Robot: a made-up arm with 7 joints.
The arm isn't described. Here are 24 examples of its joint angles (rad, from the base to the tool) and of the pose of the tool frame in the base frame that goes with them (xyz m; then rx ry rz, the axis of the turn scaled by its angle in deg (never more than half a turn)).
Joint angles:
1: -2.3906 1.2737 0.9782 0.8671 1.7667 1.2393 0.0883
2: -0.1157 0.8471 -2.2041 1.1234 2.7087 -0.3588 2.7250
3: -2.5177 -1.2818 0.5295 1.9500 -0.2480 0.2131 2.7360
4: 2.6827 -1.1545 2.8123 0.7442 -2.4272 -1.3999 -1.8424
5: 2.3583 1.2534 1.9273 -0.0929 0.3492 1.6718 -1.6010
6: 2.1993 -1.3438 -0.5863 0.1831 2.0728 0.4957 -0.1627
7: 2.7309 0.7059 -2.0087 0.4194 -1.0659 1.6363 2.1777
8: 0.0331 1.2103 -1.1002 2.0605 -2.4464 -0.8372 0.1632
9: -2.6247 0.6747 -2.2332 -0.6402 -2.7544 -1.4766 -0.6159
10: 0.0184 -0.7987 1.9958 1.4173 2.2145 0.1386 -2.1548
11: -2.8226 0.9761 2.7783 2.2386 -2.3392 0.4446 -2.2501
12: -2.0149 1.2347 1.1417 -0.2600 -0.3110 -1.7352 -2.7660
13: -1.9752 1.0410 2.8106 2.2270 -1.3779 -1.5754 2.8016
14: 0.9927 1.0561 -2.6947 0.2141 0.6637 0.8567 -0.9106
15: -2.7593 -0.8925 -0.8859 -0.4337 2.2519 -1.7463 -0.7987
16: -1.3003 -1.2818 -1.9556 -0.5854 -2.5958 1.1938 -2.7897
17: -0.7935 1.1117 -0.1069 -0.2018 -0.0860 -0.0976 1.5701
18: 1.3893 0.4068 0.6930 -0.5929 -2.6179 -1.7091 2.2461
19: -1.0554 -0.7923 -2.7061 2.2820 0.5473 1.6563 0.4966
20: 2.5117 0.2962 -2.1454 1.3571 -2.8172 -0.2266 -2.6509
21: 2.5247 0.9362 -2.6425 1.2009 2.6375 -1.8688 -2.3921
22: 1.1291 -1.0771 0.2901 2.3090 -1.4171 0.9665 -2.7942
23: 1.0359 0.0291 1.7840 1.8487 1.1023 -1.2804 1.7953
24: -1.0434 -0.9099 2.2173 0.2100 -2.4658 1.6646 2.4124
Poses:
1: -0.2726 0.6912 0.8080 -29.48 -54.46 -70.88
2: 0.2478 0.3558 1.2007 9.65 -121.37 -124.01
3: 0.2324 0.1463 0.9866 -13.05 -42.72 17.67
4: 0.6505 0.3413 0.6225 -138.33 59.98 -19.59
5: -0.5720 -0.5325 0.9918 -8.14 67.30 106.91
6: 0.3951 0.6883 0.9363 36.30 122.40 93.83
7: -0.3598 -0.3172 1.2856 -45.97 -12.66 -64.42
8: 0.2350 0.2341 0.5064 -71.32 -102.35 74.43
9: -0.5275 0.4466 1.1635 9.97 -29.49 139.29
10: -0.5280 -0.3872 0.7861 119.98 -8.61 -100.32
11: 0.0761 0.0630 1.0152 -59.31 -25.49 -74.18
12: -0.4058 0.5941 1.0586 76.01 -19.07 -97.53
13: -0.0106 -0.0164 1.0143 -23.23 -16.06 149.20
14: 0.4471 -0.5196 1.1537 85.49 67.10 91.70
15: 0.6697 -0.1329 1.1026 122.76 -63.30 42.72
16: 0.0671 -0.7422 0.9886 -109.34 2.96 -79.93
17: 0.5876 0.4634 1.1369 -13.99 -11.34 -34.62
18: 0.0330 -0.1306 1.4732 96.41 -47.49 -108.24
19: -0.2336 -0.1020 0.6142 -64.78 -103.02 -56.90
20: 0.2287 -0.2937 1.1706 7.66 45.42 -71.55
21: -0.0873 -0.2822 1.1937 -33.95 67.32 10.38
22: -0.1060 -0.0881 0.9168 -76.25 6.69 -104.72
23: -0.4059 -0.1332 0.9639 95.63 -51.57 87.90
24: -0.3146 -0.6008 1.1069 -13.87 -58.30 -52.82
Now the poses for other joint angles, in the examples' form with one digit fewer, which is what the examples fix.
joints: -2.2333 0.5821 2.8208 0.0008 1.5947 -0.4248 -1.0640
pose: -0.313 0.348 1.417 -18.4 -72.5 -51.5
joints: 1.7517 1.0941 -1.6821 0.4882 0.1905 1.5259 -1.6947
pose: 0.075 -0.707 0.978 -143.0 -70.7 -56.1
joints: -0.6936 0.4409 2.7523 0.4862 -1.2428 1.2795 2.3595
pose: 0.160 0.011 1.438 -98.5 33.8 -121.6
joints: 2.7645 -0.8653 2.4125 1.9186 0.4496 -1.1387 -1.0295
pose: 0.272 0.391 0.590 30.3 111.7 71.8
